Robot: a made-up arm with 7 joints.
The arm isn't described. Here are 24 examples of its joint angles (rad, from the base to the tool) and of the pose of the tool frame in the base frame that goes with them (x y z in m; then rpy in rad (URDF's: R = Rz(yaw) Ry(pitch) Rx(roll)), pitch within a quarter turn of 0, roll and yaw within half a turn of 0).
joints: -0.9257 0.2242 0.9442 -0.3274 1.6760 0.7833 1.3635
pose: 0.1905 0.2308 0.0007 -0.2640 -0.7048 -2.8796
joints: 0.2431 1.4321 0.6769 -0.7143 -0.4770 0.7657 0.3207
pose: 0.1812 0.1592 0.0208 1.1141 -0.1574 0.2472
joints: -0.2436 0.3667 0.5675 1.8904 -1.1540 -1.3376 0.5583
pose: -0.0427 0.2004 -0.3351 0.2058 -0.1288 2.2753
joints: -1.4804 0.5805 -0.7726 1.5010 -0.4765 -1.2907 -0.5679
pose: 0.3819 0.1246 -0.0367 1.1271 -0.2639 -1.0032
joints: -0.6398 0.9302 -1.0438 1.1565 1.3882 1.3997 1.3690
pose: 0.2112 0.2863 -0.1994 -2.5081 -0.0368 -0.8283
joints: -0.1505 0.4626 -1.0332 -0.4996 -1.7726 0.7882 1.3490
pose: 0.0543 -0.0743 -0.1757 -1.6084 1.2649 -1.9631
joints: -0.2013 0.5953 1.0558 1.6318 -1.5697 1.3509 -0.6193
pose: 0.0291 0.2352 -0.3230 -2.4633 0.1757 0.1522
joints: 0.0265 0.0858 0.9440 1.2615 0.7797 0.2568 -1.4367
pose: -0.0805 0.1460 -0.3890 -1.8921 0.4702 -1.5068
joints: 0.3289 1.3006 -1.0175 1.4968 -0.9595 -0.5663 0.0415
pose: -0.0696 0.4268 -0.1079 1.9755 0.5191 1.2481
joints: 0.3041 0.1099 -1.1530 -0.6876 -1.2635 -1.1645 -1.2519
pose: 0.0498 -0.0628 -0.1283 -2.3699 -1.1089 1.0120
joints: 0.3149 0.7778 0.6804 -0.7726 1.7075 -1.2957 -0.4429
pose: 0.1136 0.1645 -0.0760 -3.0986 0.9079 0.0522
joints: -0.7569 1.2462 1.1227 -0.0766 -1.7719 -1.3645 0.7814
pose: 0.0401 0.2923 0.1418 -2.9323 0.0370 1.7977
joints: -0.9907 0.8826 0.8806 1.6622 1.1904 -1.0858 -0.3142
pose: 0.2677 0.2844 -0.1564 0.8594 0.1220 -0.2764
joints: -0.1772 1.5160 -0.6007 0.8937 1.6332 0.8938 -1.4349
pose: 0.1463 0.3876 -0.0760 2.8605 -0.5637 2.0863
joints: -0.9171 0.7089 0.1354 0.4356 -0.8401 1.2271 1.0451
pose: 0.3284 0.1751 -0.0763 0.6519 0.6517 1.1755
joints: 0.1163 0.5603 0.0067 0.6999 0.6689 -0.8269 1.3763
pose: 0.0680 0.2060 -0.3147 0.8631 -0.5415 0.4227
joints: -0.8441 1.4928 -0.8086 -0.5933 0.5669 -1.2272 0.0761
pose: 0.1680 0.0684 -0.0573 1.5216 0.3612 -2.1505
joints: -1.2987 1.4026 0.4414 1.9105 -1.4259 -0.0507 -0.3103
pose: 0.1712 0.4042 -0.0445 -1.2689 -0.0047 1.1248
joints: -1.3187 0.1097 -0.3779 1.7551 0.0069 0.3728 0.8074
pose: 0.3387 0.0429 -0.2296 1.2239 0.2106 0.8516
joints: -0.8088 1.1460 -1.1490 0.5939 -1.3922 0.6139 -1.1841
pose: 0.2448 0.2272 -0.2155 -1.2481 0.5304 -1.5129
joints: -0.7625 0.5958 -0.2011 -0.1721 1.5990 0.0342 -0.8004
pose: 0.2923 0.0504 -0.0322 2.2198 0.1116 0.0335
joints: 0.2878 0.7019 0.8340 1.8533 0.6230 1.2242 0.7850
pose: -0.2303 0.2417 -0.2124 2.8766 -0.6316 2.5545
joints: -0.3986 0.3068 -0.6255 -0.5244 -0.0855 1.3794 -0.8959
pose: 0.1808 -0.0374 -0.1547 -0.6696 0.7423 -1.8048
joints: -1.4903 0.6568 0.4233 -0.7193 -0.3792 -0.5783 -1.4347
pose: 0.0790 0.0937 0.1628 2.6344 0.0821 -1.6218
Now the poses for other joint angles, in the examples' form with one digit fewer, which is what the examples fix.
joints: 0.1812 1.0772 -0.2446 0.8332 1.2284 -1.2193 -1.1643
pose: 0.017 0.307 -0.246 -1.081 0.444 2.868
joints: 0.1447 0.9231 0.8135 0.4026 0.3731 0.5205 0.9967
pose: 0.082 0.387 -0.099 1.153 -0.844 1.685
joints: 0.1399 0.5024 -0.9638 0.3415 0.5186 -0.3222 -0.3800
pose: -0.007 0.020 -0.338 -0.012 0.727 -1.742
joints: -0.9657 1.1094 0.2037 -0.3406 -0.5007 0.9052 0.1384
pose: 0.241 0.147 0.113 0.502 -0.337 0.182
